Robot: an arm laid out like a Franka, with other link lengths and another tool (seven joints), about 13 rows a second.
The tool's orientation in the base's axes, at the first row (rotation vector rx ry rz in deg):
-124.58, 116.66, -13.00
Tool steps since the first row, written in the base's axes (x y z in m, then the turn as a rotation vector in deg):
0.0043, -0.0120, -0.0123, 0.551, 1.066, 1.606
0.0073, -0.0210, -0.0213, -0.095, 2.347, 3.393
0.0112, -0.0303, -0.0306, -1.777, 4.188, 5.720
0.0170, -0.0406, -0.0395, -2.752, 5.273, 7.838
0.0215, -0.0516, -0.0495, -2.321, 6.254, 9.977
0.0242, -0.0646, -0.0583, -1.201, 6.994, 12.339
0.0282, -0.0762, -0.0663, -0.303, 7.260, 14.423
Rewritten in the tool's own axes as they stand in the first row. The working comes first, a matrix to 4 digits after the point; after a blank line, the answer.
The tool's axes in the first row as the columns of a matrix, in the base's axes (used below as rounded here):
0.0650, -0.9746, 0.2145
-0.9979, -0.0646, 0.0088
0.0053, -0.2147, -0.9767

0.0122, -0.0008, 0.0128, -1.019, -0.951, -1.441
0.0213, -0.0012, 0.0222, -2.330, -0.788, -3.314
0.0308, -0.0024, 0.0320, -4.264, 0.233, -5.931
0.0414, -0.0055, 0.0419, -5.399, 0.659, -8.199
0.0526, -0.0070, 0.0525, -6.339, -0.284, -10.187
0.0657, -0.0069, 0.0616, -6.992, -1.931, -12.248
0.0775, -0.0083, 0.0701, -7.188, -3.270, -14.088

